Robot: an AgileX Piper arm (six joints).
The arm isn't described. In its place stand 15 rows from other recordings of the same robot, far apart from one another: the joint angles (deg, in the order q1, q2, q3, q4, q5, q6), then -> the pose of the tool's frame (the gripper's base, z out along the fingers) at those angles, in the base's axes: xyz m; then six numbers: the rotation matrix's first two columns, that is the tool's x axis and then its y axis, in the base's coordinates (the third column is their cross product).
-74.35, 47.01, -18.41, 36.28, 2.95, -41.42 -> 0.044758 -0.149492 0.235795 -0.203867 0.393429 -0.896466 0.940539 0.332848 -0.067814
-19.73, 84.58, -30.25, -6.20, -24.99, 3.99 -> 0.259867 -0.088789 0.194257 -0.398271 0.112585 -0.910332 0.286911 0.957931 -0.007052
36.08, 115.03, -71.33, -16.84, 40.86, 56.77 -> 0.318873 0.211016 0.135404 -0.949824 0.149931 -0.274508 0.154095 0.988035 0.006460
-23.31, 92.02, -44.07, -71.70, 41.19, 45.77 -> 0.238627 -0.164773 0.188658 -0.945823 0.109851 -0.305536 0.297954 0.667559 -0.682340
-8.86, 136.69, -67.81, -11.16, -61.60, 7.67 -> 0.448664 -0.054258 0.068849 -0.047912 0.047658 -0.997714 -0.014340 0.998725 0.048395
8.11, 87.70, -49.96, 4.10, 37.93, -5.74 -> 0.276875 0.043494 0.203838 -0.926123 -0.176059 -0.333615 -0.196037 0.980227 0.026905
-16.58, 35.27, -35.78, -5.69, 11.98, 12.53 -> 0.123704 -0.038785 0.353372 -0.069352 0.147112 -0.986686 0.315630 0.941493 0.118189
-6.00, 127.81, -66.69, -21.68, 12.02, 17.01 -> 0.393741 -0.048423 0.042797 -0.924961 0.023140 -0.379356 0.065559 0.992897 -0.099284
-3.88, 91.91, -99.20, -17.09, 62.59, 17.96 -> 0.343302 -0.047078 0.412264 -0.703900 0.214165 -0.677243 0.361748 0.928634 -0.082324
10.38, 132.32, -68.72, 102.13, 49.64, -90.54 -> 0.392274 0.140775 0.060513 -0.855012 0.050935 -0.516100 -0.398365 0.572678 0.716481
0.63, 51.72, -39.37, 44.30, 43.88, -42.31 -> 0.165646 0.045878 0.305148 -0.616138 -0.116264 -0.779010 -0.450608 0.863230 0.227564
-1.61, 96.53, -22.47, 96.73, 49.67, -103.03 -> 0.211106 0.062988 0.120738 -0.858739 -0.006613 -0.512371 -0.387006 0.663738 0.640061
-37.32, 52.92, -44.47, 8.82, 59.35, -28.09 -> 0.129593 -0.083701 0.298405 -0.867509 0.162979 -0.469964 0.224401 0.971423 -0.077344
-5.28, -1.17, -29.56, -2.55, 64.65, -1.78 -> -0.013087 -0.002465 0.276160 -0.487016 -0.005276 -0.873377 0.102723 0.992695 -0.063278
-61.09, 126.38, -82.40, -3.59, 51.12, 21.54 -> 0.193001 -0.358653 0.095908 -0.167552 0.985744 -0.015298 0.984921 0.166694 -0.046289
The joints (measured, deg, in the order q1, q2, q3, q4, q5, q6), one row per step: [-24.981, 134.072, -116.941, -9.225, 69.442, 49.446]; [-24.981, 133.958, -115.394, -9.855, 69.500, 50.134]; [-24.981, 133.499, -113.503, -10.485, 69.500, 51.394]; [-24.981, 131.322, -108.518, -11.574, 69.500, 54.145]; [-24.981, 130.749, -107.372, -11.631, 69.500, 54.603]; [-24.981, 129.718, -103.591, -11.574, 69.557, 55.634]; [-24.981, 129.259, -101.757, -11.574, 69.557, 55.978]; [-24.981, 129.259, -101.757, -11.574, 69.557, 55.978]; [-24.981, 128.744, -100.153, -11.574, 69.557, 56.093]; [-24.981, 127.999, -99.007, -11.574, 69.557, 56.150]
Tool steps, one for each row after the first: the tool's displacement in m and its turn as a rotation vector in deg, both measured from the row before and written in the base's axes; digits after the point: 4 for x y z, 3 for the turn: [-0.0036, 0.0006, -0.0060, 0.111, 1.475, -0.542]; [-0.0046, 0.0011, -0.0045, 0.091, 1.307, -1.079]; [-0.0130, 0.0043, -0.0038, 0.221, 2.450, -2.391]; [-0.0031, 0.0013, -0.0003, 0.176, 0.455, -0.432]; [-0.0098, 0.0047, -0.0080, 1.166, 2.338, -1.042]; [-0.0049, 0.0023, -0.0041, 0.548, 1.190, -0.338]; [0.0000, 0.0000, 0.0000, 0.000, 0.000, 0.000]; [-0.0045, 0.0021, -0.0026, 0.447, 0.969, -0.113]; [-0.0034, 0.0016, 0.0010, 0.162, 0.355, -0.056]
